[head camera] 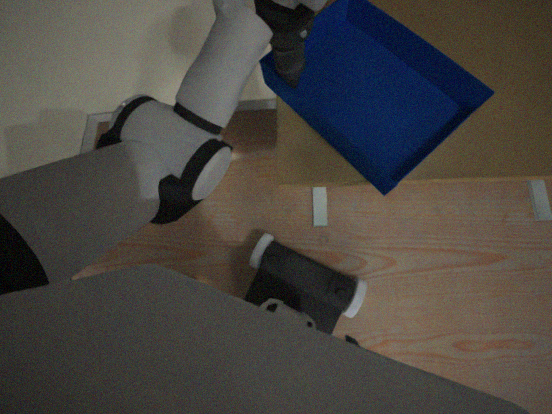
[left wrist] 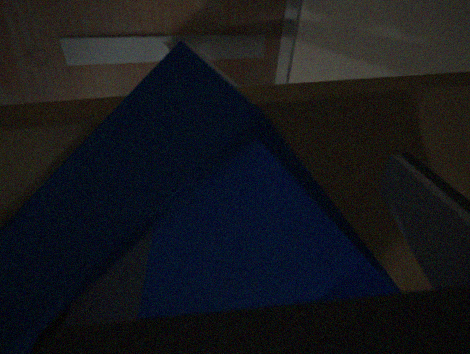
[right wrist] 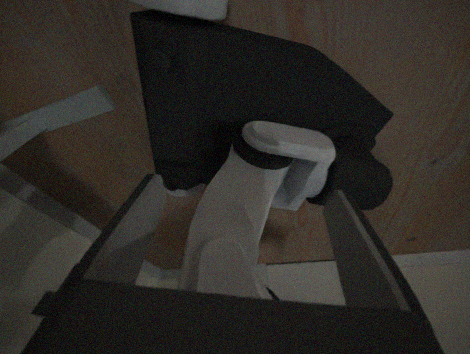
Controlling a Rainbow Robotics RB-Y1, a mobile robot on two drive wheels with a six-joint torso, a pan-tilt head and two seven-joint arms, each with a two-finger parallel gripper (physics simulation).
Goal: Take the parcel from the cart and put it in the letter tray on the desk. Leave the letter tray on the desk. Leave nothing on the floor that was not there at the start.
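Seen in the pictures: left gripper, fingertip midpoint: (head camera: 286,62) (left wrist: 264,187); right gripper, fingertip midpoint: (right wrist: 245,192); robot's base at its link origin: (head camera: 306,272).
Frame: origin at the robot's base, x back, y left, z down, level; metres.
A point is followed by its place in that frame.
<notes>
The blue letter tray (head camera: 375,105) {x -0.421, y 0.037, z -0.954 m} (left wrist: 260,215) {x -0.462, y 0.214, z -0.953 m} sits turned on the tan desk (head camera: 500,145) {x -0.439, y -0.218, z -0.951 m} (left wrist: 450,115) {x -0.561, y 0.319, z -0.951 m}. One corner juts past the desk's front edge and another past its left edge. My left gripper (head camera: 291,75) (left wrist: 264,187) {x -0.429, y 0.247, z -0.979 m} is open at the tray's left corner. In the left wrist view, part of the tray lies between the fingers; the left finger is partly hidden by a tray wall, and the right finger is outside the tray. My right gripper (right wrist: 245,192) {x 0.151, y -0.205, z -0.553 m} is open and empty, low beside my base. The parcel and the cart cannot be made out in these views.
My black wheeled base (head camera: 305,280) {x 0.026, y -0.008, z -0.192 m} (right wrist: 225,75) {x 0.118, y -0.151, z -0.169 m} stands on the wooden floor (head camera: 435,300) {x -0.172, y -0.682, z -0.001 m} in front of the desk. Pale desk legs (head camera: 320,207) (head camera: 540,200) show below the front edge. A cream wall (head camera: 75,60) {x -0.443, y 1.527, z -0.549 m} is at the left, beyond my left arm (head camera: 215,65) {x -0.222, y 0.215, z -1.200 m}.
</notes>
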